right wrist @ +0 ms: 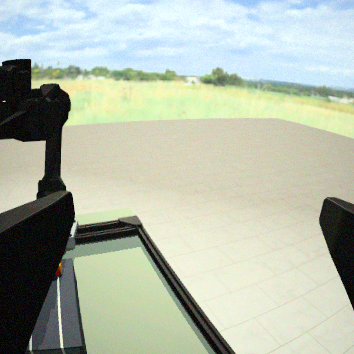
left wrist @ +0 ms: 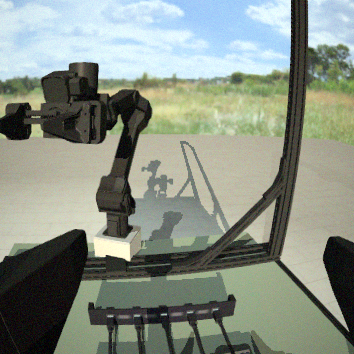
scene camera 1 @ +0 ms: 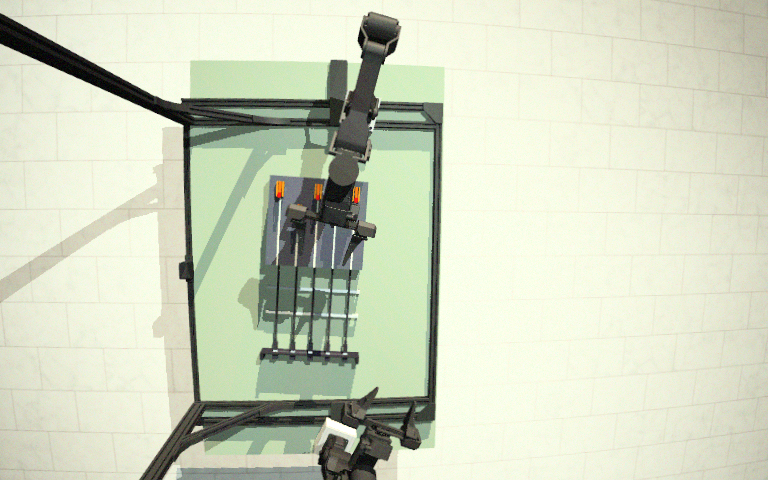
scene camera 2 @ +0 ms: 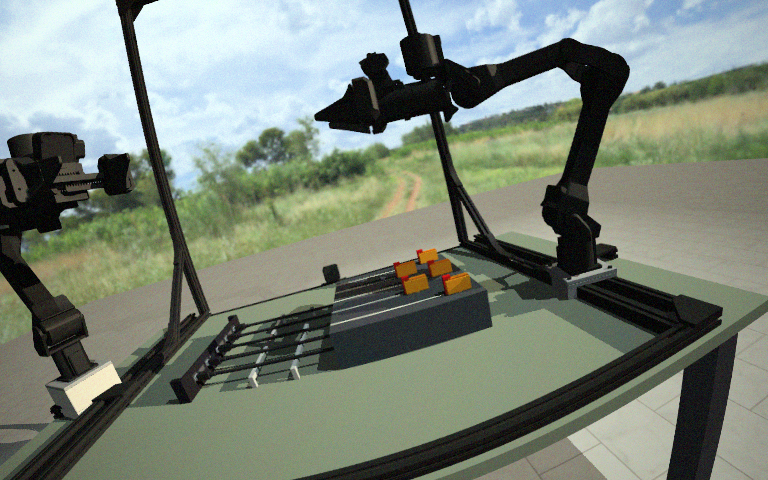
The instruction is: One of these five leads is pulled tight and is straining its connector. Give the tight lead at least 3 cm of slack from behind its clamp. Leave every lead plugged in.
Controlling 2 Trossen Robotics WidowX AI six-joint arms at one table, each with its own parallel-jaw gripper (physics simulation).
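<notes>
Five thin leads run side by side from the dark connector rail to the dark grey block. All look straight; which is tight I cannot tell. Orange clamps with red parts sit on the block; in scene camera 1 my left gripper hides two. The lead ends at the rail look plugged in. My left gripper is open and empty, high above the block. My right gripper is open and empty, beyond the rail.
Two pale crossbars lie under the leads, between rail and block. A black frame borders the green table, with uprights at two corners. The right arm's white base stands beyond the rail.
</notes>
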